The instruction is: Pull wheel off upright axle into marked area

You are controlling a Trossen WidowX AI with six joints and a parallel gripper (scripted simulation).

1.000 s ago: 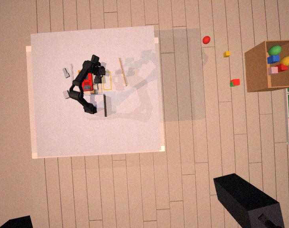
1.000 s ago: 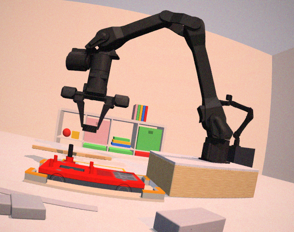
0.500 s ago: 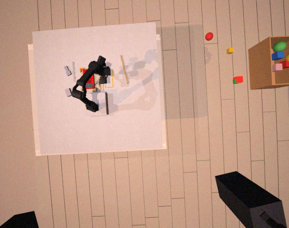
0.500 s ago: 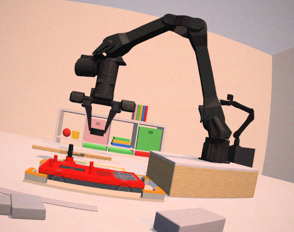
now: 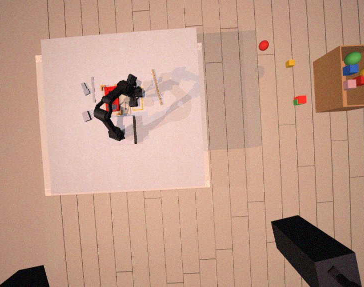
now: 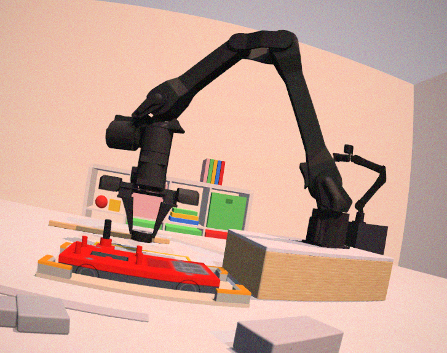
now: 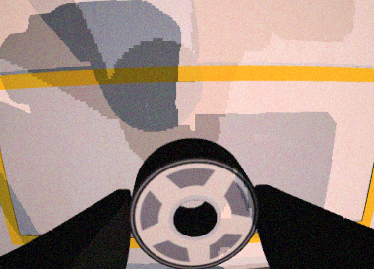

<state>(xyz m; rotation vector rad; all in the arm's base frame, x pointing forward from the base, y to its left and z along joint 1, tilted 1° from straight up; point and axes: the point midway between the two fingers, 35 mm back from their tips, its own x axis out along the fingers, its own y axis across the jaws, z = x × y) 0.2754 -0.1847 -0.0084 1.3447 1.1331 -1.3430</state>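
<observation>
Now: gripper tip right at the wheel. Also, from my gripper tip: thin wooden strip: 18 cm to the right, 5 cm ahead, 3 cm below; then black axle: 8 cm to the left, 8 cm ahead.
</observation>
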